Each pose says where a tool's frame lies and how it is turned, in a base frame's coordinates. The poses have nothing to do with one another.
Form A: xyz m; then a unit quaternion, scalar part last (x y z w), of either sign.
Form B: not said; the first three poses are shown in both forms.
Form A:
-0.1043, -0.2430, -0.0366, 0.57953, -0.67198, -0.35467, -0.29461
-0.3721, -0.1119, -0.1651, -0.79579, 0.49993, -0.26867, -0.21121
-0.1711, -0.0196, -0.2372, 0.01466, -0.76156, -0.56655, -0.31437
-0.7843, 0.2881, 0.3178, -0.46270, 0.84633, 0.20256, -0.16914
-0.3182, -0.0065, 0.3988, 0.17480, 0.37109, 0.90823, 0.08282
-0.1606, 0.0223, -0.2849, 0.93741, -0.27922, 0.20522, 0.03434
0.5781, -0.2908, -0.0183, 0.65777, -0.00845, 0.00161, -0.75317
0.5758, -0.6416, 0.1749, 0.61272, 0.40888, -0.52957, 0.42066
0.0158, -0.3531, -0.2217, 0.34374, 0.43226, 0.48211, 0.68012
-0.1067, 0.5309, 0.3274, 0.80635, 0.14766, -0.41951, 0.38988
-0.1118, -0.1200, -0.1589, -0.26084, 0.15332, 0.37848, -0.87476
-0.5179, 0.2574, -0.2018, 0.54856, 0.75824, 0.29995, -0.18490
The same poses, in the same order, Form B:
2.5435, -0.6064, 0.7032, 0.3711, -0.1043, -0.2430, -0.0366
2.7160, 0.8142, -0.5115, 0.2749, -0.3721, -0.1119, -0.1651
2.5020, -0.0154, 0.8022, 0.5968, -0.1711, -0.0196, -0.2372
2.8017, 0.4695, -0.8587, -0.2055, -0.7843, 0.2881, 0.3178
2.9758, 0.1754, 0.3724, 0.9114, -0.3182, -0.0065, 0.3988
3.0729, 0.9380, -0.2794, 0.2053, -0.1606, 0.0223, -0.2849
1.4359, -0.9999, 0.0128, -0.0024, 0.5781, -0.2908, -0.0183
2.2733, 0.6754, 0.4507, -0.5837, 0.5758, -0.6416, 0.1749
1.6457, 0.4689, 0.5896, 0.6576, 0.0158, -0.3531, -0.2217
2.3406, 0.8756, 0.1603, -0.4556, -0.1067, 0.5309, 0.3274
1.0117, 0.5383, -0.3164, -0.7811, -0.1118, -0.1200, -0.1589
2.7697, -0.5582, -0.7715, -0.3052, -0.5179, 0.2574, -0.2018

